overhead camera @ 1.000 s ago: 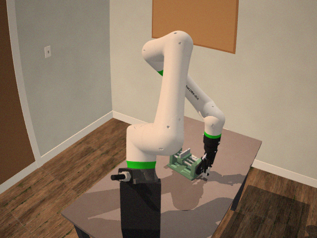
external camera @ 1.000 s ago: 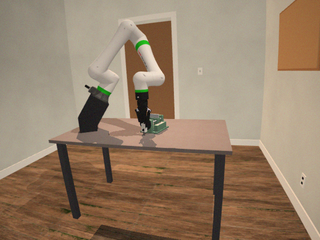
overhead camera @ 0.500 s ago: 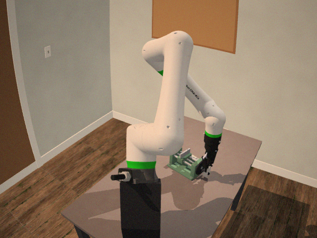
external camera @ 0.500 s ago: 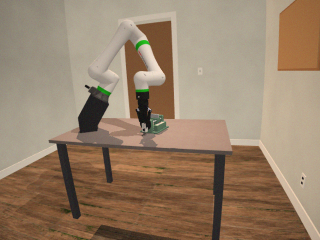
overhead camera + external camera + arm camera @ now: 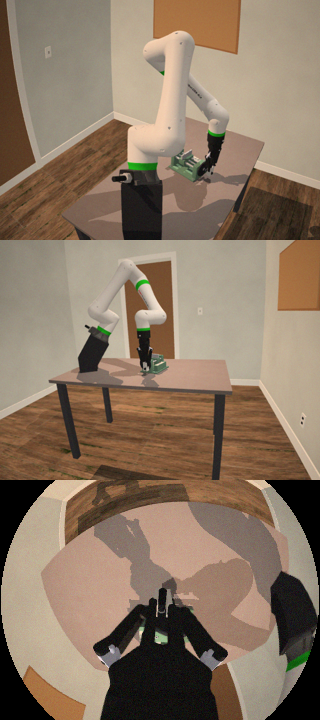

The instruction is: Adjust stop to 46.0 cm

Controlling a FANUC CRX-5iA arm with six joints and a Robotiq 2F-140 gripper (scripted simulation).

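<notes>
My hand is 10 mm past the black handwheel, 20 mm to the right of it and 10 mm above it. Also, from my hand: green stop fixture (10 mm behind, 170 mm to the left, 20 mm above).
</notes>
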